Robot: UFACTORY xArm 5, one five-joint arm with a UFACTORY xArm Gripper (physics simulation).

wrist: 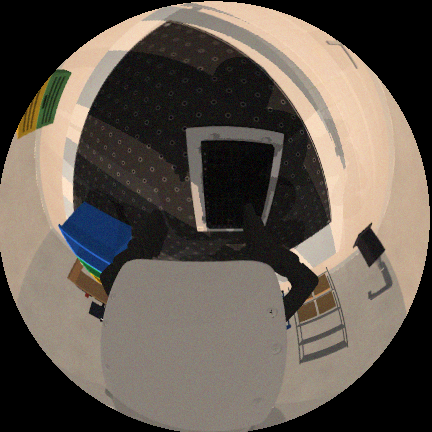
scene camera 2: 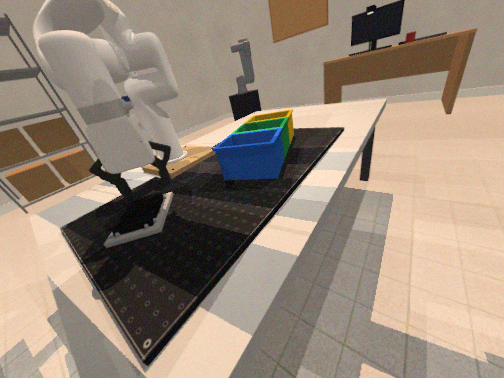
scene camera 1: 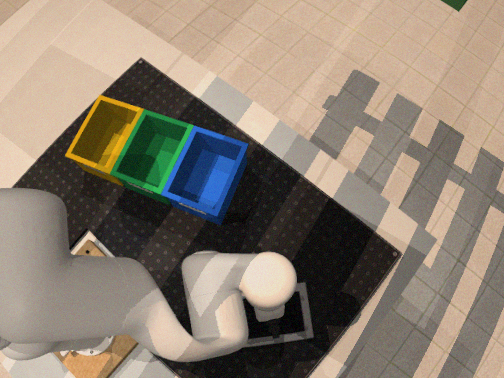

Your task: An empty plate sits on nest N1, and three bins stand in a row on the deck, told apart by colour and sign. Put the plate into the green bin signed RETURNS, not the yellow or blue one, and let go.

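Frame: origin at the arm's base, x ahead, y left, z up, level; centimetres.
Where they show: gripper, fingertip midpoint: [wrist: 201, 217] [scene camera 2: 149, 189]; arm's base at its link origin: [scene camera 2: 173, 158].
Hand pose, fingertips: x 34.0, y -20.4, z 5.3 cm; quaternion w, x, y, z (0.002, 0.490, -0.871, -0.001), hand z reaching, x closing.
Observation:
Things, the pixels of their centre, and the offset from my fingertips. "spot": a spot on its surface instead. Level surfaces: height alone.
- dark rectangular plate at the middle of its body: [wrist: 235, 190] [scene camera 1: 271, 315] [scene camera 2: 141, 211] dz -4.8, dx -1.8, dy -3.7 cm
- nest at the middle of its body: [wrist: 234, 187] [scene camera 1: 271, 315] [scene camera 2: 143, 214] dz -5.6, dx -1.8, dy -3.7 cm
- green bin at the middle of its body: [scene camera 1: 157, 158] [scene camera 2: 263, 139] [wrist: 107, 263] dz -1.7, dx +2.5, dy +39.0 cm
- yellow bin at a spot on its surface: [scene camera 1: 102, 132] spot: dz -4.8, dx -3.3, dy +56.3 cm
- black perforated deck at its surface level: dz -6.7 cm
A dark rectangular plate [scene camera 1: 287, 321] [scene camera 2: 142, 212] [wrist: 237, 185] lies in the grey frame of the nest [scene camera 1: 308, 317] [scene camera 2: 135, 236] [wrist: 235, 133]. My gripper [scene camera 2: 146, 186] [wrist: 201, 217] is open and empty, pointing down above the nest; in the wrist view its fingertips lie toward the near end and left of the plate. The arm hides most of the gripper in scene camera 1. The green bin [scene camera 1: 162, 145] [scene camera 2: 262, 126] stands between the yellow bin [scene camera 1: 102, 132] [scene camera 2: 270, 116] and the blue bin [scene camera 1: 207, 172] [scene camera 2: 252, 159] [wrist: 97, 232]. The sign lettering is too small to read.
The bins touch in a row on the black perforated deck [scene camera 1: 280, 220] [scene camera 2: 200, 265] [wrist: 150, 95]. A wooden board [scene camera 1: 117, 352] [scene camera 2: 197, 156] lies by the arm's base. A shelf rack and a desk with a monitor [scene camera 2: 377, 27] stand in the background.

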